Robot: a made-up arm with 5 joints.
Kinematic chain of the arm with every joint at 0, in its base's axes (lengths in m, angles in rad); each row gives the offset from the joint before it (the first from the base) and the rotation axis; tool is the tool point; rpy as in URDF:
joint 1: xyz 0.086 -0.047 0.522 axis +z
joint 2: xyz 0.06 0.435 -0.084 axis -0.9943 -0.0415 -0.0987
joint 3: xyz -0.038 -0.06 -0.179 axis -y
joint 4: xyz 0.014 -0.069 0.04 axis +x
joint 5: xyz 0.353 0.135 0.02 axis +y
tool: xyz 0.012 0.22 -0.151 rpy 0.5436 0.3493 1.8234
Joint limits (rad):
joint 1: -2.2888..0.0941
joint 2: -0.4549..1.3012
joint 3: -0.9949..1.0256
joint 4: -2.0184..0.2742
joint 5: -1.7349..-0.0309
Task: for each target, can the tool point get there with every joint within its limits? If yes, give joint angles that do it. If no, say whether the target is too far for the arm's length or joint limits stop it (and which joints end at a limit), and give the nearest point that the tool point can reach.
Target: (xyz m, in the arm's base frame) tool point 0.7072 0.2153 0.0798
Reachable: yes | joints -0.2831 -0.0471 0.3078 -0.9731 -0.3101
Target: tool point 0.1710 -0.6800 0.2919
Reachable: yes | joints -1.9771 1.0241 0.4967 -0.5652 -0.6126
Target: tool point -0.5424 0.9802 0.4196
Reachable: no: joint limits stop it (at a limit: joint 1, joint 3, joint 4, joint 5) | nearest point 0.1559 0.8024 0.4708 | short by 0.722 m
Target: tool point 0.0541 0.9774 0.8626
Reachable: no: joint limits stop it (at a limit: joint 1, joint 3, joint 4, joint 5) | nearest point 0.1454 0.7262 0.6806 | short by 0.323 m
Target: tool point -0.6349 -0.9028 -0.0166
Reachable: no: joint limits stop it (at a limit: joint 1, joint 4) | nearest point -0.1906 -0.5943 0.1186 | short by 0.558 m
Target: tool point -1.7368 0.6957 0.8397
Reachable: no: too far | nearest point -0.2981 0.0373 0.5424 | short by 1.610 m
